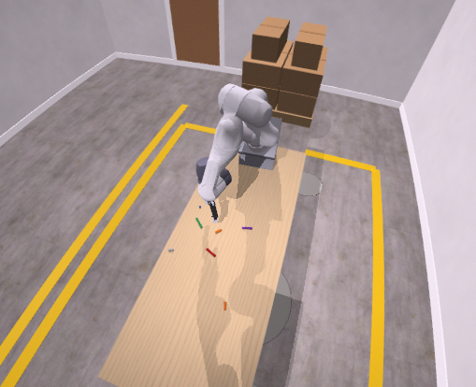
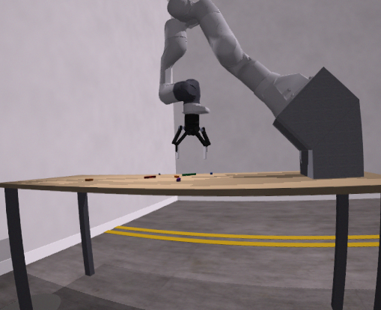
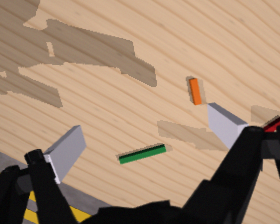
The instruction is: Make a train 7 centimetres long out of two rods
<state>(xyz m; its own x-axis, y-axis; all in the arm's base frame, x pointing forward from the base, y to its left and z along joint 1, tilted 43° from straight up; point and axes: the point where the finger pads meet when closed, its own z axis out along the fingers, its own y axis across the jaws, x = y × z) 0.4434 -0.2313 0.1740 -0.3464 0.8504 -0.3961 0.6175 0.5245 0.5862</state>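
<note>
Now: the purple rod 220 mm to the left of my hand, 90 mm below it and 40 mm ahead of it. Round my hand: small blue rod: 90 mm to the right, 90 mm below, 90 mm behind; red rod: 210 mm ahead, 90 mm below, 20 mm to the left; green rod: 90 mm below, 80 mm to the right, 20 mm ahead.
</note>
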